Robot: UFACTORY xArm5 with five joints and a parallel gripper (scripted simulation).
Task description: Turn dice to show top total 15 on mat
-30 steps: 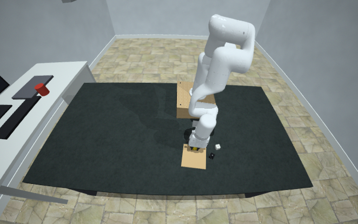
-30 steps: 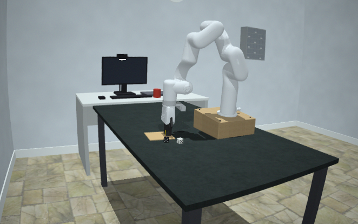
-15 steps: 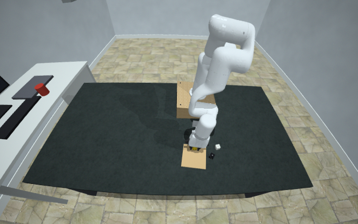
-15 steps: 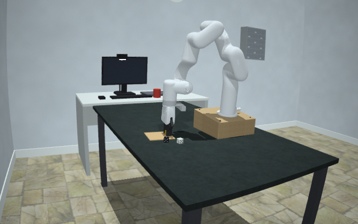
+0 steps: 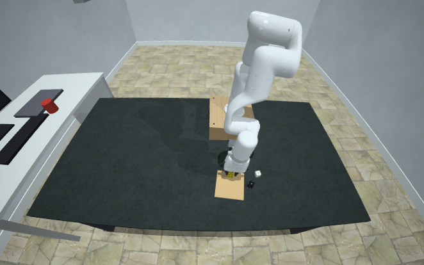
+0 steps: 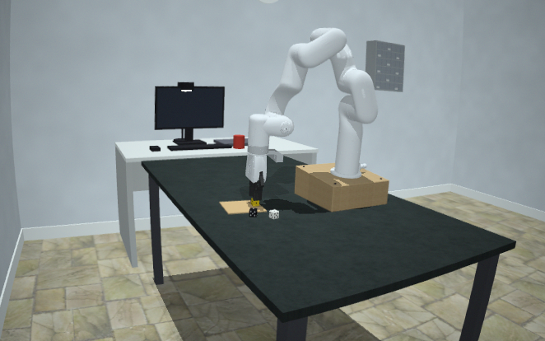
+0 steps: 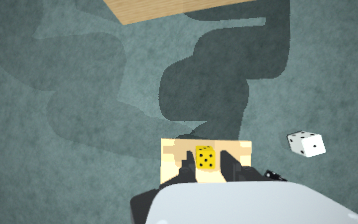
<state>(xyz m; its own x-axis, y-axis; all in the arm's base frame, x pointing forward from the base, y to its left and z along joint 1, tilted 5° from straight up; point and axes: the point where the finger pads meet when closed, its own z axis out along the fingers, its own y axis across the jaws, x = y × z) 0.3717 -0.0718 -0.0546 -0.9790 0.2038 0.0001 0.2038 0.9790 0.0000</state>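
My gripper is now 3 cm above the yellow die. Also, from my hand: black die 6 cm ahead, 9 cm to the left, 4 cm below; tan mat 5 cm ahead, 1 cm to the right, 5 cm below; white die 1 cm ahead, 14 cm to the left, 4 cm below.
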